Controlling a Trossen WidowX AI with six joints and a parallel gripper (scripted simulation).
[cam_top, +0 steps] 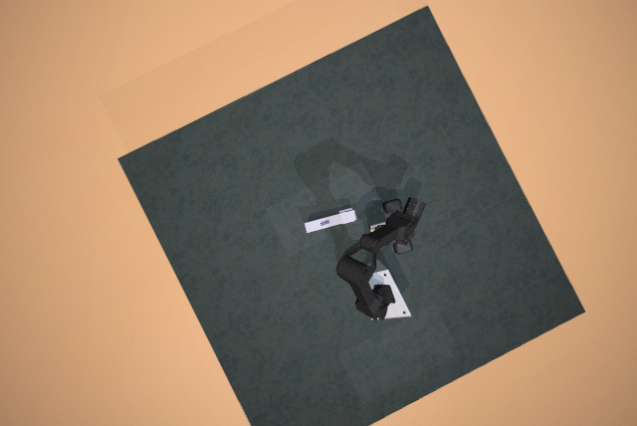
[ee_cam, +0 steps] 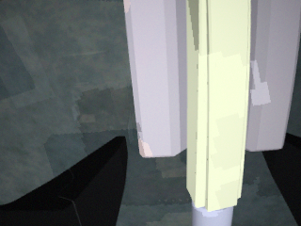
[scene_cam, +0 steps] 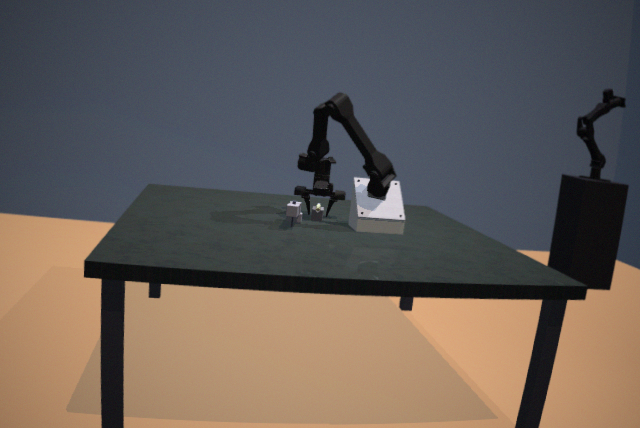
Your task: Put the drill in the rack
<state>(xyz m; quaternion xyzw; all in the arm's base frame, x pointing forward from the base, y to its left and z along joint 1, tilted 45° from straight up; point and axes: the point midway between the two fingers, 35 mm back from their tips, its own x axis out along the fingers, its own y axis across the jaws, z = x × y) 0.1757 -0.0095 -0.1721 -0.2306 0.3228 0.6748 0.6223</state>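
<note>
The drill lies 40 mm to the left of my gripper tip and 40 mm above it. Also, from my gripper tip: rack (50 mm to the left, 20 mm above); then housing (210 mm to the left, 90 mm ahead, 40 mm above).
</note>
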